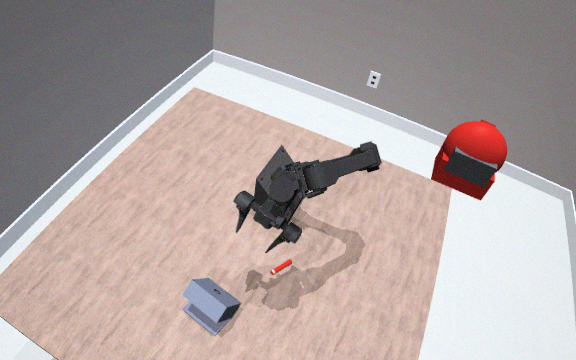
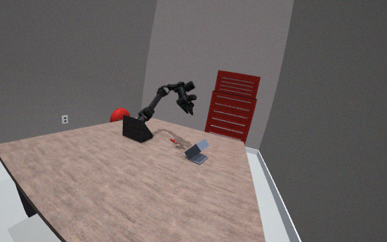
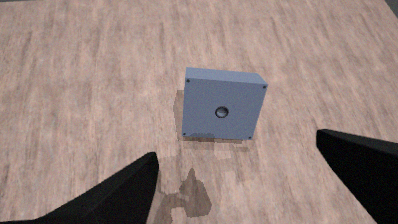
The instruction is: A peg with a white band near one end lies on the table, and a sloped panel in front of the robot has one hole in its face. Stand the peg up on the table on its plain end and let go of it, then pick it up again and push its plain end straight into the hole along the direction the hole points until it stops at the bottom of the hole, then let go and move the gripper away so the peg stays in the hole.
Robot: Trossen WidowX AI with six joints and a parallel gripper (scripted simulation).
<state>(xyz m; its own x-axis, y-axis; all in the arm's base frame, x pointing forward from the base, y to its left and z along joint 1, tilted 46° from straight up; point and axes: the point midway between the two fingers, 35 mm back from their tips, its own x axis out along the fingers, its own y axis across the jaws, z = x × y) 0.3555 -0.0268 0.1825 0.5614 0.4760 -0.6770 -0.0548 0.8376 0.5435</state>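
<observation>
Now: the red peg 260 mm below my gripper tip, 110 mm behind it and 50 mm to the left of it. From my gripper tip the other things lie so: sloped panel 200 mm below, 110 mm ahead, 50 mm to the right.
</observation>
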